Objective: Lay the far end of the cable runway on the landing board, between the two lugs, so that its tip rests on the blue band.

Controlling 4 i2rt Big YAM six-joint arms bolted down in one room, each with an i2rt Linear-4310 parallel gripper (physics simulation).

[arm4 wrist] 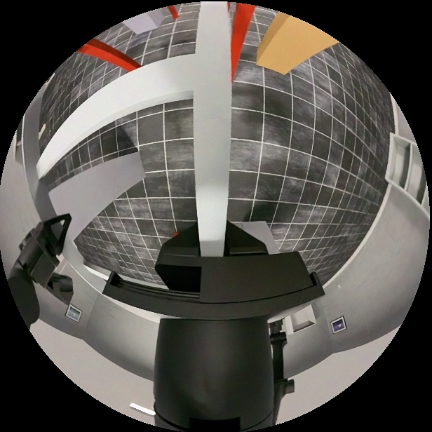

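A long pale grey beam, which looks like the cable runway point(212, 125), runs from the top of the arm4 wrist view down to the arm4 gripper. A pale side beam point(120, 90) meets or crosses it and curves away left. The arm4 gripper point(213, 239) is shut on the long beam, one black finger against each side. Another arm's gripper point(62, 260) at the left edge has its fingers apart; which arm it is cannot be told. The landing board, its lugs and the blue band cannot be made out.
A grey-lilac panel point(100, 192) lies left and a grey piece point(261, 236) behind the right finger. Red bars point(111, 55) point(242, 37), a tan block point(297, 42) and a lilac block point(142, 22) are at the top. A pale bin point(390, 165) is at the right edge. Part of another arm point(278, 357) shows below.
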